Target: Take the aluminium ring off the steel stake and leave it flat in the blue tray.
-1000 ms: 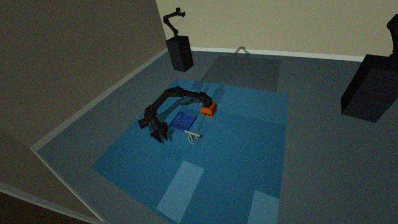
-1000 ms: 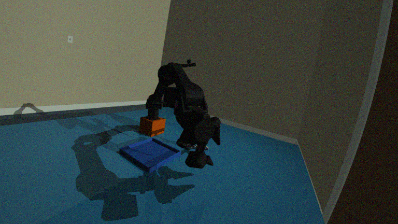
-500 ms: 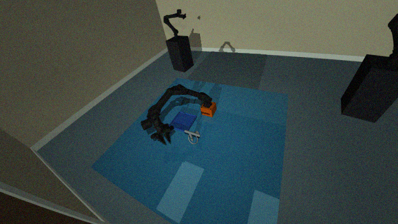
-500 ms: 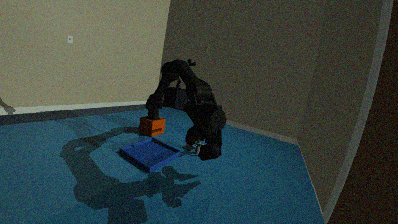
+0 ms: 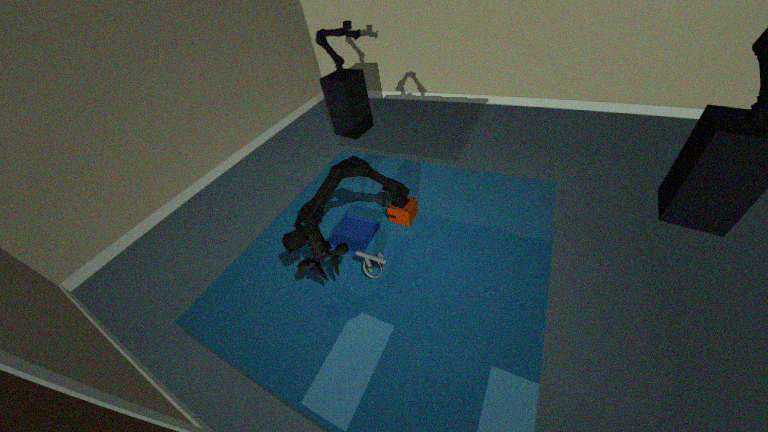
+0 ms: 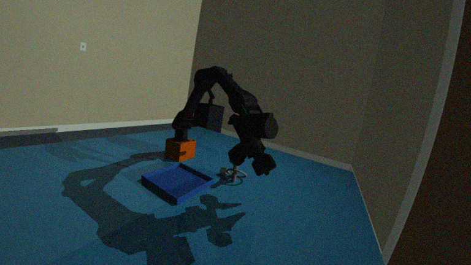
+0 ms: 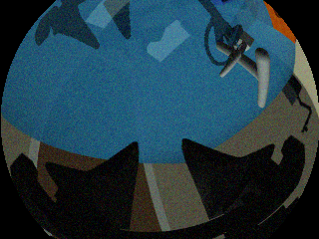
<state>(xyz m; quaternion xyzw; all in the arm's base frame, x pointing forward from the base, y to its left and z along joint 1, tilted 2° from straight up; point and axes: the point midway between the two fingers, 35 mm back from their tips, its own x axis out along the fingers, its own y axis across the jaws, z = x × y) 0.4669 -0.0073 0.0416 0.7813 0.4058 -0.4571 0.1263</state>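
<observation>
My gripper tip is 160 mm past the aluminium ring, 50 mm to the right of it and 90 mm above it. Also, from my gripper tip: blue tray 260 mm behind, 150 mm to the right, 110 mm below.
</observation>
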